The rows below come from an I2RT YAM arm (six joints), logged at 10 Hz.
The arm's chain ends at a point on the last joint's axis. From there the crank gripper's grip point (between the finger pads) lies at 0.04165 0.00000 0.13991 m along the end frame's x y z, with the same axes.
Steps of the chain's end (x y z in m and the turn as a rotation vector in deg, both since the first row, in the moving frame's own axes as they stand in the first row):
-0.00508, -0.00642, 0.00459, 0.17, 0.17, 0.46
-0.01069, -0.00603, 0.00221, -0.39, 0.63, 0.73
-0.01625, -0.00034, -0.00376, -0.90, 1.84, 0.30
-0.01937, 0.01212, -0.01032, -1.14, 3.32, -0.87
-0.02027, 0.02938, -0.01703, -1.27, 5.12, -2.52
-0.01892, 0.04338, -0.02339, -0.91, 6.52, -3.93
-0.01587, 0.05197, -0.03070, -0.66, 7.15, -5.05
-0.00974, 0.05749, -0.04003, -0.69, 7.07, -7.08
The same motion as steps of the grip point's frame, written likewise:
-0.00466, -0.00650, 0.00447, 0.17, 0.17, 0.46
-0.00916, -0.00454, 0.00174, -0.39, 0.63, 0.73
-0.01179, 0.00208, -0.00519, -0.90, 1.84, 0.30
-0.01132, 0.01418, -0.01299, -1.14, 3.32, -0.87
-0.00793, 0.03033, -0.02132, -1.27, 5.12, -2.52
-0.00334, 0.04216, -0.02901, -0.91, 6.52, -3.93
0.00111, 0.04912, -0.03695, -0.66, 7.15, -5.05
0.00691, 0.05295, -0.04618, -0.69, 7.07, -7.08

